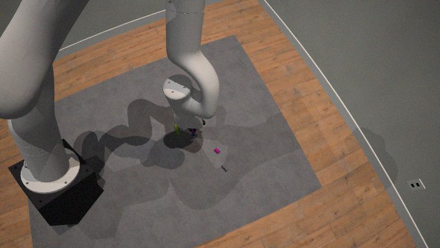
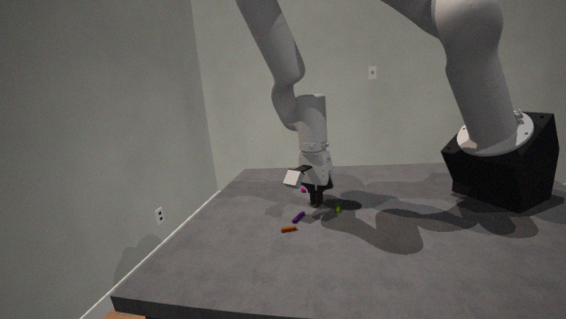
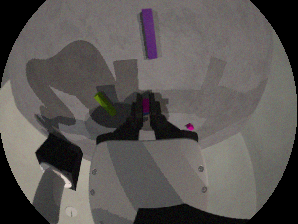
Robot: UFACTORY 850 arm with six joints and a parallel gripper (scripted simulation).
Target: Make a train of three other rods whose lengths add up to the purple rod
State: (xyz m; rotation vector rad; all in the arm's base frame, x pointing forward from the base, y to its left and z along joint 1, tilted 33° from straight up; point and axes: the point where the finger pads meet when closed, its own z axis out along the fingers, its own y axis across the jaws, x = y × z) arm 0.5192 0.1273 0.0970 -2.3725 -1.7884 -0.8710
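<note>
Now: hand 2 cm to the left of the blue rod and 2 cm above it. From my hand the other things lie so: lime rod (7 cm behind, 2 cm below, 1 cm to the left); then purple rod (9 cm to the left, 3 cm ahead, 2 cm below); then orange rod (16 cm to the left, 2 cm below, 2 cm ahead).
</note>
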